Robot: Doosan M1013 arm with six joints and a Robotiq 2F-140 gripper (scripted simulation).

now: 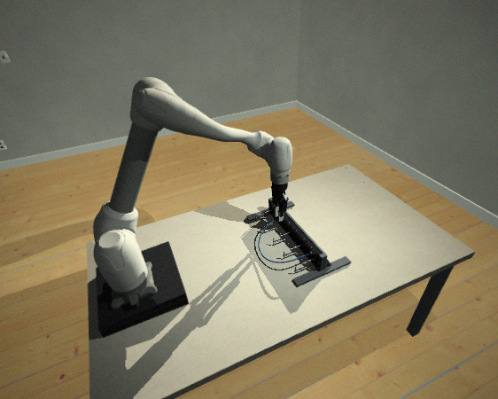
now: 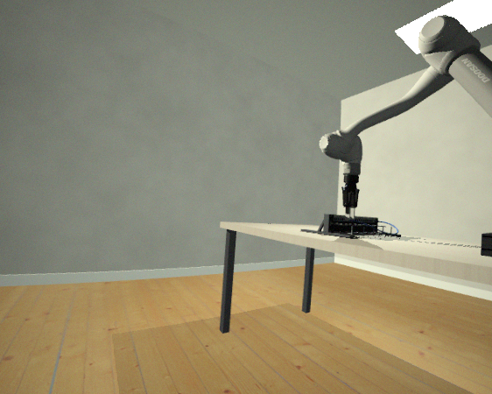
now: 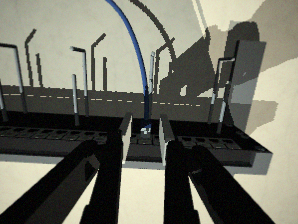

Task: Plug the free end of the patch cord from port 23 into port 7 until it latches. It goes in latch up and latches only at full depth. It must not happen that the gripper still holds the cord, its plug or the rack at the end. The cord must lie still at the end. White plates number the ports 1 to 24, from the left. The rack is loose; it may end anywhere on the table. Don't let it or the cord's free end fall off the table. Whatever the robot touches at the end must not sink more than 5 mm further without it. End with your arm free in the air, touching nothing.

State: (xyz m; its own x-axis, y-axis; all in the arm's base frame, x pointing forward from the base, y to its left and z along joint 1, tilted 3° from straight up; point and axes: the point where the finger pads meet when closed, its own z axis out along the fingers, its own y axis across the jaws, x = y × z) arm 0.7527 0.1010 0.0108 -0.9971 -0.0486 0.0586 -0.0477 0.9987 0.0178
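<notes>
Now: the cord plug 30 mm below my hand and 10 mm ahead of it.
</notes>
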